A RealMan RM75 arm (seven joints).
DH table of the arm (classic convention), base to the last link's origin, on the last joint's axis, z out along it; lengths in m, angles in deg. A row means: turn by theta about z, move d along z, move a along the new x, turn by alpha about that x. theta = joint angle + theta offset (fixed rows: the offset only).
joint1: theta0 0  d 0.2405  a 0  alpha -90
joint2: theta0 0  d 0  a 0  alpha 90
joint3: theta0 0  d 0.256  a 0  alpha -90
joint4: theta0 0  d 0  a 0  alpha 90
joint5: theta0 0  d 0.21  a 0  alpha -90
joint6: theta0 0  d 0  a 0  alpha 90
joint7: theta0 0  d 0.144  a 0  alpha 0
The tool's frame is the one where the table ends.
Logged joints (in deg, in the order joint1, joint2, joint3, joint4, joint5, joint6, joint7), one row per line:
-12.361, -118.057, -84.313, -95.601, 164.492, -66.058, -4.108
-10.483, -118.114, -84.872, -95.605, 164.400, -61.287, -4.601
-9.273, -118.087, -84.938, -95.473, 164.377, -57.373, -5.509
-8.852, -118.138, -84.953, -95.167, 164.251, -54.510, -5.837
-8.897, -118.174, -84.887, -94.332, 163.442, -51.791, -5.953
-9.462, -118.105, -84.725, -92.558, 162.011, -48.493, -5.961
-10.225, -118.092, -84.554, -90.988, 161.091, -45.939, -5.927
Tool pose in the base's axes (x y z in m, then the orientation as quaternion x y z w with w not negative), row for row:
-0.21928, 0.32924, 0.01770, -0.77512, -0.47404, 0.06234, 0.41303
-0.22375, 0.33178, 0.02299, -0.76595, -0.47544, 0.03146, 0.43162
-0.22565, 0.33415, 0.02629, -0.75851, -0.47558, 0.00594, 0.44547
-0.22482, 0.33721, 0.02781, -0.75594, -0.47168, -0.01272, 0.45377
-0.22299, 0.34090, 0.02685, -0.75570, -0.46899, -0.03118, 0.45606
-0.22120, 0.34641, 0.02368, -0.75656, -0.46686, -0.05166, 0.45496
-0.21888, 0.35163, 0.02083, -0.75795, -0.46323, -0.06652, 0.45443
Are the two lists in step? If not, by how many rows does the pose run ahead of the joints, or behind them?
They are in step.
